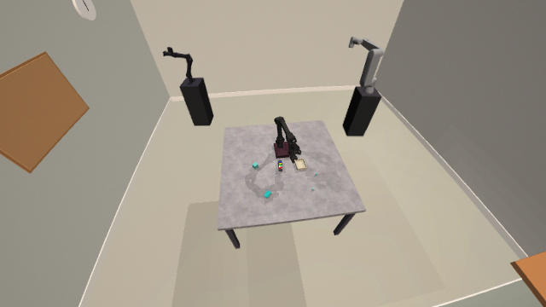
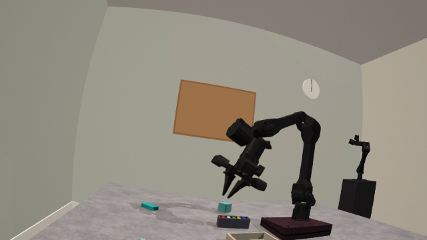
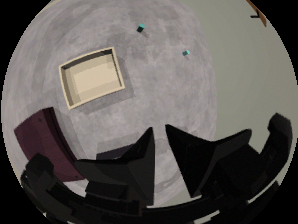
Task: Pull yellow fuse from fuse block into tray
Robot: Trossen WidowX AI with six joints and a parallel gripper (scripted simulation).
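Now: the yellow fuse 80 mm behind my gripper tip, 120 mm to the right of it and 110 mm below it. Round my gripper tip: beige tray 90 mm behind, 90 mm to the left, 140 mm below; then flat teal bar 270 mm ahead, 240 mm to the right, 130 mm below; then teal cube 60 mm behind, 380 mm to the right, 120 mm below.
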